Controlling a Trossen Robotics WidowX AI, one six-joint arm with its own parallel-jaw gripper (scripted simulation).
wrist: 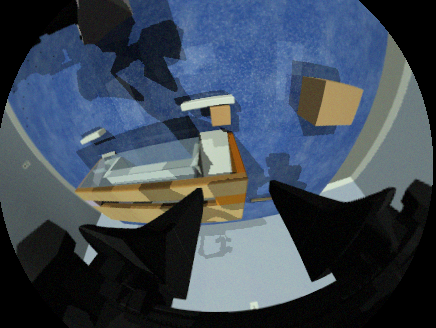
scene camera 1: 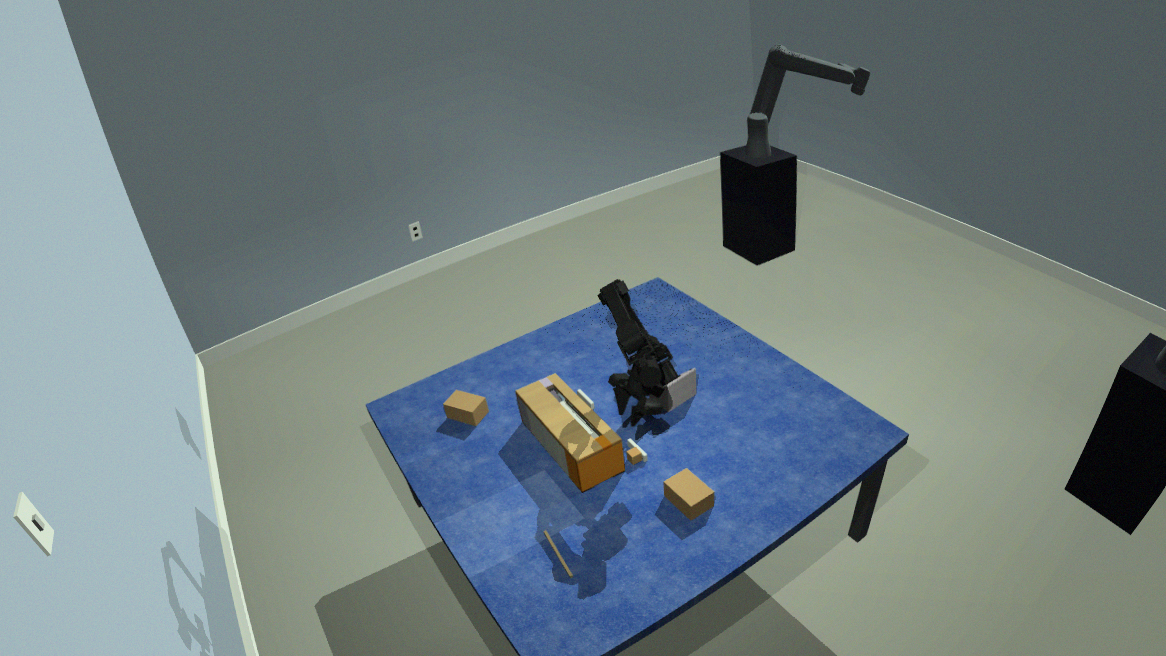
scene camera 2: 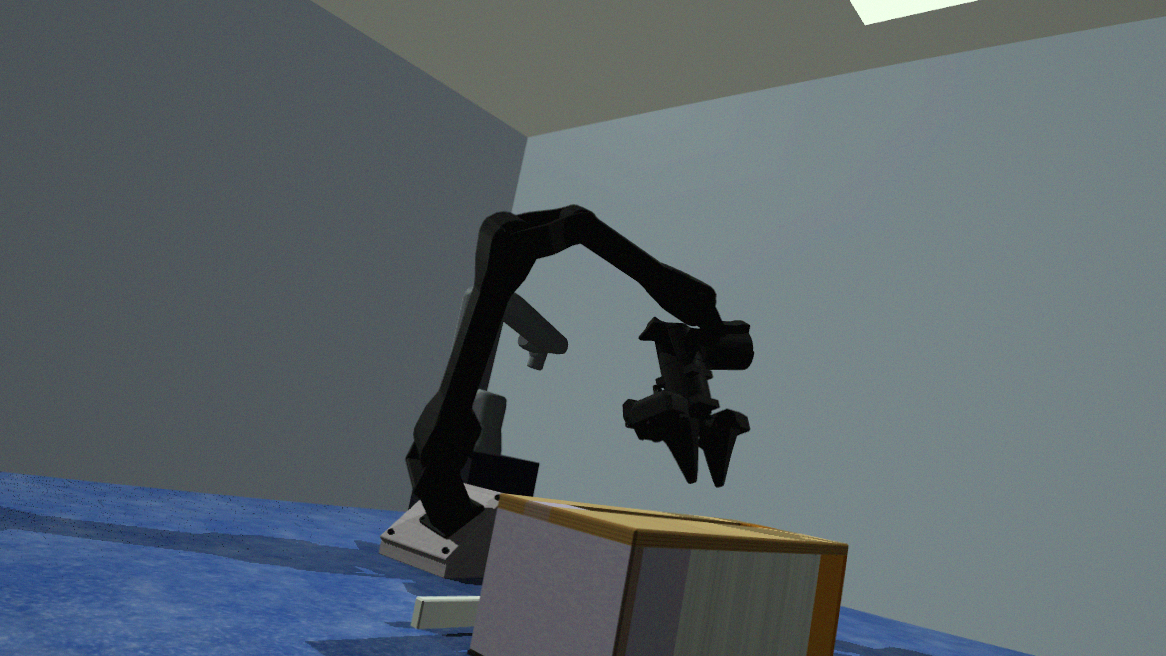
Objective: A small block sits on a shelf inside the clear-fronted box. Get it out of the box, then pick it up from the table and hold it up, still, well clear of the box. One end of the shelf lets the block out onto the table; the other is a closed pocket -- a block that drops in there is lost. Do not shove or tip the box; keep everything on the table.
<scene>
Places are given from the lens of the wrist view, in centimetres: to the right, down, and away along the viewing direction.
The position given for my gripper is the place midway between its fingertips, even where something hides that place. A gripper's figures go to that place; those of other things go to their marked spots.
my gripper [wrist: 236, 189]: 2, 2, 9
clear-fronted box [wrist: 139, 185]: -12, 3, 16
</scene>
